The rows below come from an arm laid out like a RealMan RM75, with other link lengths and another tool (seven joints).
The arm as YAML. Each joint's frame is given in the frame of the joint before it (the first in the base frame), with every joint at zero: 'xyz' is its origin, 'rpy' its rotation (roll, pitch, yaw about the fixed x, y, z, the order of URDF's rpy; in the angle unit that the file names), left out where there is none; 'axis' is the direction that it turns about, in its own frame. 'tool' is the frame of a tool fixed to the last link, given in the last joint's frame.
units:
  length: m
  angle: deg
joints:
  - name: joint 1
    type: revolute
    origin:
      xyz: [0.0, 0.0, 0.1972]
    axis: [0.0, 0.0, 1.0]
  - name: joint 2
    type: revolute
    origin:
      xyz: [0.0, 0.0, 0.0]
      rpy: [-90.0, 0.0, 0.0]
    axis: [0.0, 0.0, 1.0]
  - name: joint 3
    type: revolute
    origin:
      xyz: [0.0, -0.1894, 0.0]
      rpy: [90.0, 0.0, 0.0]
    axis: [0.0, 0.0, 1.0]
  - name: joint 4
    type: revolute
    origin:
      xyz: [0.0, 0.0, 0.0]
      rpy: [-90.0, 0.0, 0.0]
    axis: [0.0, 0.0, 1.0]
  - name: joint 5
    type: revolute
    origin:
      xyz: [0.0, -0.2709, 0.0]
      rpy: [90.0, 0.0, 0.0]
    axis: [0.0, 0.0, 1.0]
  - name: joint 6
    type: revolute
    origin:
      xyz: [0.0, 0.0, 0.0]
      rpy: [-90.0, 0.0, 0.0]
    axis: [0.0, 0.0, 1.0]
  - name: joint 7
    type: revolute
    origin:
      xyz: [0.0, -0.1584, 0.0]
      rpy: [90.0, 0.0, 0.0]
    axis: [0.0, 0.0, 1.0]
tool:
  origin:
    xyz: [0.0, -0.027, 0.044]
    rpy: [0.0, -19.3, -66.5]
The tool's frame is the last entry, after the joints.
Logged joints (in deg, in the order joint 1, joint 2, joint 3, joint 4, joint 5, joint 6, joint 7), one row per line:
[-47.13, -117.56, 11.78, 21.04, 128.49, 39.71, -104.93]
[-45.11, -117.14, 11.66, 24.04, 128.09, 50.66, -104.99]
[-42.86, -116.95, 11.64, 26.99, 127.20, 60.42, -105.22]
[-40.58, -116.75, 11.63, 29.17, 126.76, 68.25, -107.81]
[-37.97, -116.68, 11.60, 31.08, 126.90, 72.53, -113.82]
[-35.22, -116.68, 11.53, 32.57, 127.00, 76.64, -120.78]
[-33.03, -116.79, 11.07, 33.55, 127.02, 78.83, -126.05]
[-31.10, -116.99, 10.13, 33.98, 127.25, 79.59, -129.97]
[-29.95, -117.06, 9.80, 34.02, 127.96, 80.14, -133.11]
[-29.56, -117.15, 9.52, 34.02, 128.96, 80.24, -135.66]
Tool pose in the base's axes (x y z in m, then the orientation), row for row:
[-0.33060, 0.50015, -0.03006, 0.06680, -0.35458, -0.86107, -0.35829]
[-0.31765, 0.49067, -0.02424, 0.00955, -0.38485, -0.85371, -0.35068]
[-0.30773, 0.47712, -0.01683, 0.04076, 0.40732, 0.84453, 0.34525]
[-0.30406, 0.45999, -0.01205, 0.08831, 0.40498, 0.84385, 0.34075]
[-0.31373, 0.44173, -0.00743, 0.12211, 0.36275, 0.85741, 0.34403]
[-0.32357, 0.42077, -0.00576, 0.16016, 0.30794, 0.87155, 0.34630]
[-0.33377, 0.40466, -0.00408, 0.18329, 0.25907, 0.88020, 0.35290]
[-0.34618, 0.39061, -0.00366, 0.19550, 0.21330, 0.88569, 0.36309]
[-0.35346, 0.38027, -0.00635, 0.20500, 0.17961, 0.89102, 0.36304]
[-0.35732, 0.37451, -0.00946, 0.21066, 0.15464, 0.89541, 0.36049]
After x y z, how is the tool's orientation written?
As a quaternion, w x y z.
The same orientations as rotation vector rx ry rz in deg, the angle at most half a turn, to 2 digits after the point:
[-61.24, -148.73, -61.89]
[-68.86, -152.74, -62.74]
[71.47, 148.19, 60.58]
[69.06, 143.90, 58.11]
[60.66, 143.38, 57.53]
[50.40, 142.66, 56.68]
[41.87, 142.25, 57.03]
[34.25, 142.20, 58.29]
[28.69, 142.33, 57.99]
[24.63, 142.60, 57.41]

